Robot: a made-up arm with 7 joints.
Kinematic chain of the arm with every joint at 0, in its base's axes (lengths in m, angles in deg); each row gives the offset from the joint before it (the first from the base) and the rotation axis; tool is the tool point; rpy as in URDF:
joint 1: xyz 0 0 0.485 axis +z
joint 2: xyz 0 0 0 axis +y
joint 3: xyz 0 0 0.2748 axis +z
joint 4: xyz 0.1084 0 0 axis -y
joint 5: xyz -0.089 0 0.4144 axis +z
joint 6: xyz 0 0 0 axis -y
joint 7: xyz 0.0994 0 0 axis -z
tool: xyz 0 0 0 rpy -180 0 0
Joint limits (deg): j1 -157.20..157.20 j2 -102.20..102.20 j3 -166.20..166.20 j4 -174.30..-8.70 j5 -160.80..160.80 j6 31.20..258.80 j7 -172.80..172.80
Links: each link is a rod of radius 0.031 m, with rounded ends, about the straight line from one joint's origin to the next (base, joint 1, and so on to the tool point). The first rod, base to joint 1, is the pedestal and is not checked.
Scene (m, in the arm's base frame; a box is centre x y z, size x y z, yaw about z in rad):
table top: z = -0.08
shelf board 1: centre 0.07 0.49 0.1 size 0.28 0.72 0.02 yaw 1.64
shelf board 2: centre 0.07 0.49 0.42 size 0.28 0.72 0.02 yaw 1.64
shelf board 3: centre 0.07 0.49 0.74 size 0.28 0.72 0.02 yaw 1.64
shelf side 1: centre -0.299 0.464 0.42 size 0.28 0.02 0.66 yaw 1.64
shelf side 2: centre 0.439 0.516 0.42 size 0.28 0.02 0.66 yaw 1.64
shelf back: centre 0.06 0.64 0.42 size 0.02 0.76 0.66 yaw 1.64
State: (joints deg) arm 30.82 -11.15 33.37 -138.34 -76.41 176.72 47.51
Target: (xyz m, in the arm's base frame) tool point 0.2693 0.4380 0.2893
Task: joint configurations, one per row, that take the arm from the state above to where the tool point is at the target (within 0.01 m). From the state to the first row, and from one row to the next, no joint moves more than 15 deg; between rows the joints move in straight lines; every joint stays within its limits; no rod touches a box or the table.
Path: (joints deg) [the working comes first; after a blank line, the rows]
Joints at the target: 29.56 34.29 17.91 -128.27 -70.06 160.04 47.51
Straight joint move there: touches shelf board 2.

1: 29.88 -22.36 26.94 -149.23 -80.64 185.29 47.51
2: 28.93 -33.58 20.50 -160.11 -84.86 193.87 47.51
3: 27.99 -44.79 14.07 -171.00 -89.09 202.44 47.51
4: 25.92 -31.75 12.51 -167.52 -86.64 195.68 47.51
5: 23.85 -18.72 10.96 -164.04 -84.19 188.92 47.51
6: 21.78 -5.68 9.41 -160.56 -81.73 182.16 47.51
7: 19.70 7.36 7.86 -157.08 -79.28 175.40 47.51
8: 17.63 20.40 6.31 -153.60 -76.83 168.63 47.51
9: 23.59 27.34 12.11 -140.93 -73.45 164.34 47.51
10: 29.56 34.29 17.91 -128.27 -70.06 160.04 47.51

